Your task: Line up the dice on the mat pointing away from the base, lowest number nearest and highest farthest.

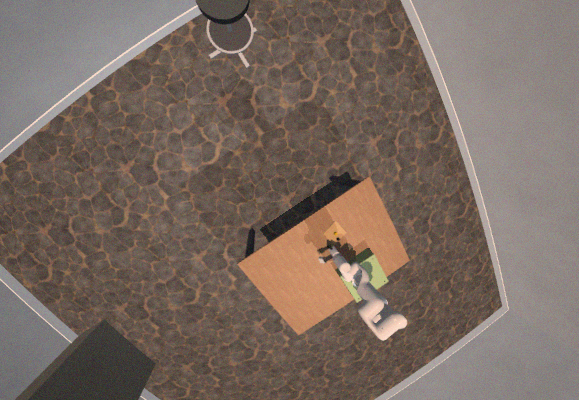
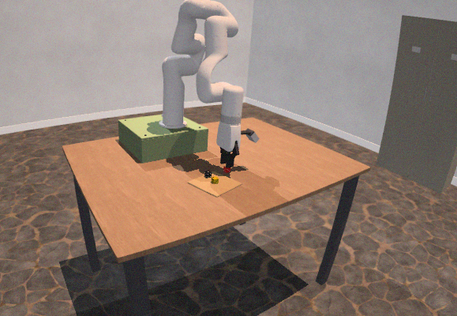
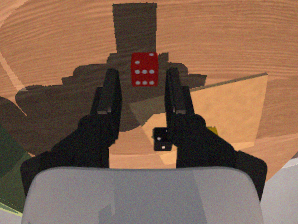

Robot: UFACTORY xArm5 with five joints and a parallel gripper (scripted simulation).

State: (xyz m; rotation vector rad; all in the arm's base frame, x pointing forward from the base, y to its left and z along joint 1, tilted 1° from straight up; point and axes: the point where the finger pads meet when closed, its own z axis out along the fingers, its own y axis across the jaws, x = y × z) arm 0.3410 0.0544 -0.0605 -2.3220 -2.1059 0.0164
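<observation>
Right now the red die is 4 cm below my hand. Also, from my hand: black die (9 cm to the right, 3 cm below, 1 cm ahead); yellow die (10 cm to the right, 6 cm ahead, 3 cm below); tan mat (10 cm to the right, 6 cm ahead, 4 cm below).
</observation>
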